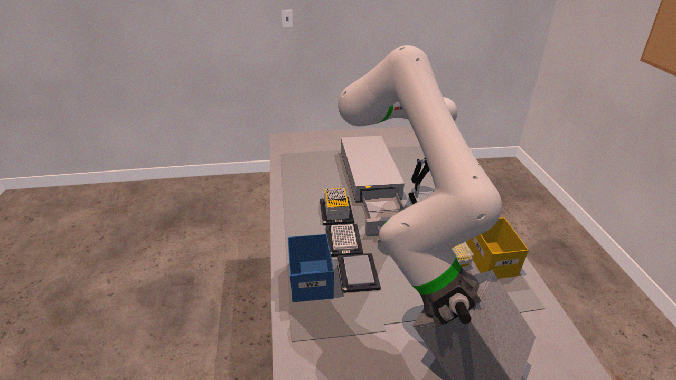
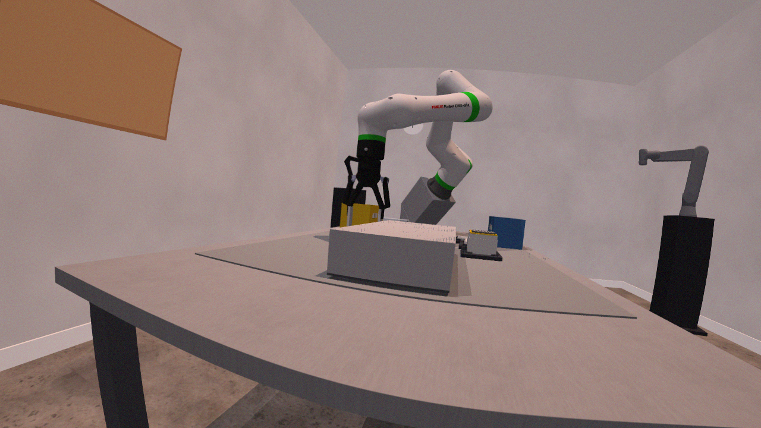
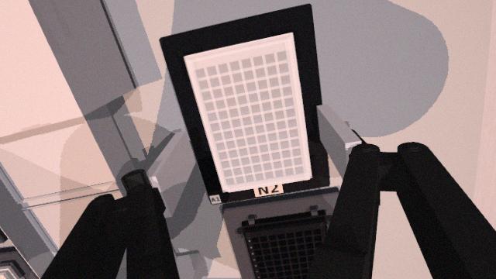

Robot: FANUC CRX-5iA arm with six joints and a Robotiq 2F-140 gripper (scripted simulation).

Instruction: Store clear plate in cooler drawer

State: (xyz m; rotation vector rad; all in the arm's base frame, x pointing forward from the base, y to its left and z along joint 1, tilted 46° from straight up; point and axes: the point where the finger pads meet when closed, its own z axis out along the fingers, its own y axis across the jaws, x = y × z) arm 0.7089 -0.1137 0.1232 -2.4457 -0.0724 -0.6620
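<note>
My hand is 6 cm above the black nest N2. Also, from my hand: drawer: 17 cm to the left, 10 cm behind, 4 cm below; yellow bin W1: 31 cm behind, 21 cm to the right, 3 cm below; black plate: 17 cm behind, 5 cm to the right, 5 cm below.
</note>
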